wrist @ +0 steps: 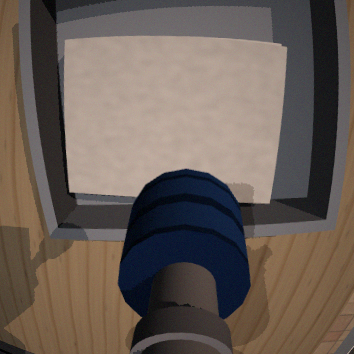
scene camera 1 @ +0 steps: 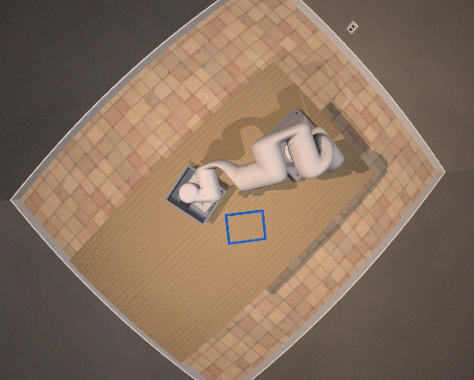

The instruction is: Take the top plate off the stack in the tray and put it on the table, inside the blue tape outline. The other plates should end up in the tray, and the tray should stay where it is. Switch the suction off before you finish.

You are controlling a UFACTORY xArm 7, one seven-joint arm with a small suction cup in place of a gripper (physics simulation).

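Frame: origin at the arm's base, x ahead, y left, z up, level; millimetres.
Seen in the pictures: hand, tool point: (wrist: 185,220).
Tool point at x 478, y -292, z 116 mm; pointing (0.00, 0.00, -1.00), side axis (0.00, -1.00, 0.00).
Offsets run from my tool point to a thing's middle. "spot": to the spot under its first point. Level surfaces: height alone.
A pale beige plate @(153 mm down, 4 mm ahead, 14 mm left) (scene camera 1: 201,206) (wrist: 175,110) lies on top in the grey tray @(153 mm down, 27 mm ahead, 2 mm left) (scene camera 1: 185,211) (wrist: 100,234). It covers most of what lies below, so I cannot tell how many plates are in the stack. My suction cup (wrist: 185,177), dark blue and ribbed, is over the plate's near edge in the wrist view and appears to hang above it, holding nothing. The arm hides the cup in the scene view. The blue tape outline @(spot: 177 mm down, 72 mm ahead, 380 mm left) (scene camera 1: 247,241) is on the table, to the right of and a little below the tray in the scene view.
The arm (scene camera 1: 260,172) reaches from its grey base plate (scene camera 1: 296,116) across the wooden table @(178 mm down) (scene camera 1: 165,290) and covers part of the tray. The tray's raised walls surround the stack. Tiled floor (scene camera 1: 110,125) borders the table.
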